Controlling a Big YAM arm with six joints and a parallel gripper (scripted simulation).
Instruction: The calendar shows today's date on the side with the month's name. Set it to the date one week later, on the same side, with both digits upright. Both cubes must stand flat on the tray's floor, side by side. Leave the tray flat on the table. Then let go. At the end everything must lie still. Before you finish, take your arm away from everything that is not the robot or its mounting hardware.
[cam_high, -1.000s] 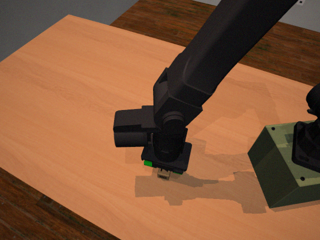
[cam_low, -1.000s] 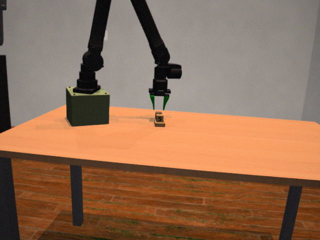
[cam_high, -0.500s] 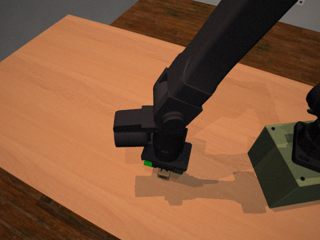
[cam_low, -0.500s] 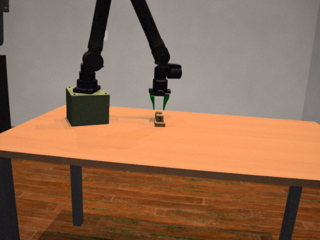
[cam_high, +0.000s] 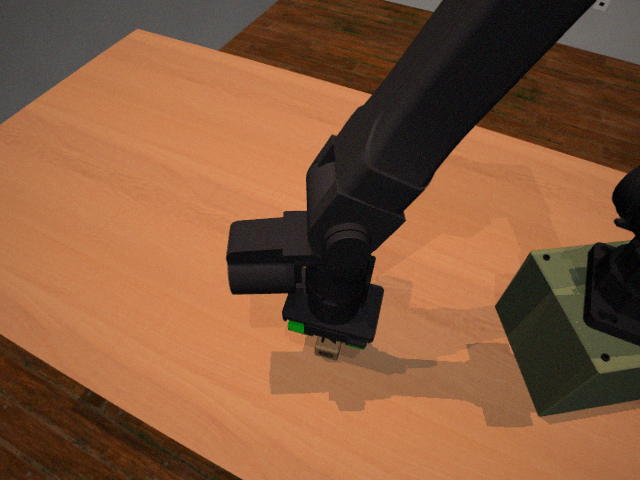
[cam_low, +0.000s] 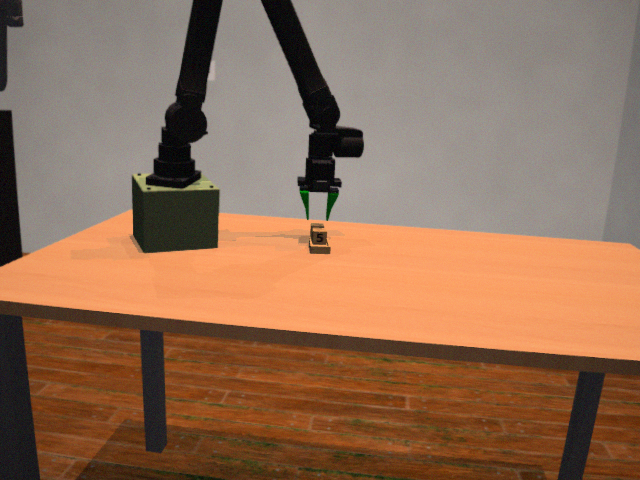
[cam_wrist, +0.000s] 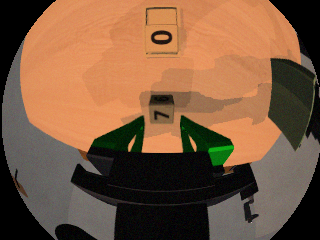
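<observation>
Right now my hand is 20 mm short of the tray, 110 mm to the left of it and 40 mm above it.
</observation>
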